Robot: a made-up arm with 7 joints.
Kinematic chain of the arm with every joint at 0, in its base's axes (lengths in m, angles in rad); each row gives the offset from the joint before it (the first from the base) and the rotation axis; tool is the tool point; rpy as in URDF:
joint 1: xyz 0 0 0.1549 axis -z
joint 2: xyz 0 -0.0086 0.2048 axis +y
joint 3: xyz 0 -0.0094 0.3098 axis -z
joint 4: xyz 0 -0.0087 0.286 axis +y
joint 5: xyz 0 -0.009 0.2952 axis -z
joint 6: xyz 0 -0.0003 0.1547 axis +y
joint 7: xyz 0 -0.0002 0.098 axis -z
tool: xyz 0 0 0 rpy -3.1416 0 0
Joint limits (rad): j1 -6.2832..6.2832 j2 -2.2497..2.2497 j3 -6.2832..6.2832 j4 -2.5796..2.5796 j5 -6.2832..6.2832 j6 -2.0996..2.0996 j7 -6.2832..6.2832
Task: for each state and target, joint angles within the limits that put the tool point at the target. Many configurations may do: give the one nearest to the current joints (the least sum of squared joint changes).
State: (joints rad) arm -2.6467 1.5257 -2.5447 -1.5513 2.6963 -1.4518 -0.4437
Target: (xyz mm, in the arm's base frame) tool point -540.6 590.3 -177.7
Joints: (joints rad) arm -2.6136 1.8237 -2.6013 -1.1376 2.7482 -1.3054 -0.4437
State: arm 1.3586 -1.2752 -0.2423 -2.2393 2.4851 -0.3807 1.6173
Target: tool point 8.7 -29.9 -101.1
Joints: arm 1.3378 -2.1597 0.0398 -2.3577 2.4641 -0.3475 1.6173
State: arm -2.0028 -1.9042 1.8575 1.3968 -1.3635 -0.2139 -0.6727
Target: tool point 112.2 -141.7 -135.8
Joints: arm -1.6601 -1.8493 2.8282 2.2016 -1.4322 -0.4147 -0.6727
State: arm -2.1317 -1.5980 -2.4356 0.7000 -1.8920 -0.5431 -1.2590
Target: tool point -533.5 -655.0 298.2
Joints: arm -1.4782 -1.3755 -2.0931 1.3748 -1.9483 -0.6619 -1.2590
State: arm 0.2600 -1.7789 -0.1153 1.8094 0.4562 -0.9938 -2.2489
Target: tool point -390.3 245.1 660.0
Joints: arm 0.3385 -1.8787 -0.2267 2.2447 0.5074 -0.9872 -2.2489
